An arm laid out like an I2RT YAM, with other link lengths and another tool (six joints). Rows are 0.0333 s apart.
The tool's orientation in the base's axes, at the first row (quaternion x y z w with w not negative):
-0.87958 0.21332 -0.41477 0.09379
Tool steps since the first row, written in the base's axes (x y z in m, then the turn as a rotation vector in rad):
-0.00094 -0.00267 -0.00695 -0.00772 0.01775 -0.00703
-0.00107 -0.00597 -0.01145 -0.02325 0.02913 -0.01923
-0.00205 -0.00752 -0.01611 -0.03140 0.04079 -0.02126
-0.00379 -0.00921 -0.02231 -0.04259 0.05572 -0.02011
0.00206 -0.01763 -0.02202 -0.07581 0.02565 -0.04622
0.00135 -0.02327 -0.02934 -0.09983 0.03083 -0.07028
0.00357 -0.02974 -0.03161 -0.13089 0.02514 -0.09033
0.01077 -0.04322 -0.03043 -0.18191 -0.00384 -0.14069
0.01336 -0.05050 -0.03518 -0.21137 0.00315 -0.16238
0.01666 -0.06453 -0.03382 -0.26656 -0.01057 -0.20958
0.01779 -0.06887 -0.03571 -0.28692 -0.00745 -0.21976
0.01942 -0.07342 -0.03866 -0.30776 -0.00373 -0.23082
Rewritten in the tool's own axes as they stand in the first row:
-0.00411 0.00504 0.00374 -0.01725 -0.01112 -0.00167
-0.00580 0.00956 0.00656 -0.03959 -0.01247 -0.00597
-0.00886 0.01282 0.00880 -0.05088 -0.01975 -0.01108
-0.01335 0.01697 0.01143 -0.06317 -0.03012 -0.02061
-0.00603 0.02263 0.01585 -0.08632 0.01549 -0.02915
-0.00893 0.03037 0.02005 -0.11883 0.02625 -0.03234
-0.00631 0.03626 0.02328 -0.14763 0.04741 -0.04338
0.00468 0.04573 0.02823 -0.19805 0.10564 -0.05016
0.00617 0.05307 0.03334 -0.23282 0.11559 -0.05907
0.01532 0.06413 0.03518 -0.29033 0.16038 -0.07125
0.01663 0.06831 0.03731 -0.31027 0.16714 -0.08046
0.01757 0.07289 0.04050 -0.33135 0.17380 -0.08949

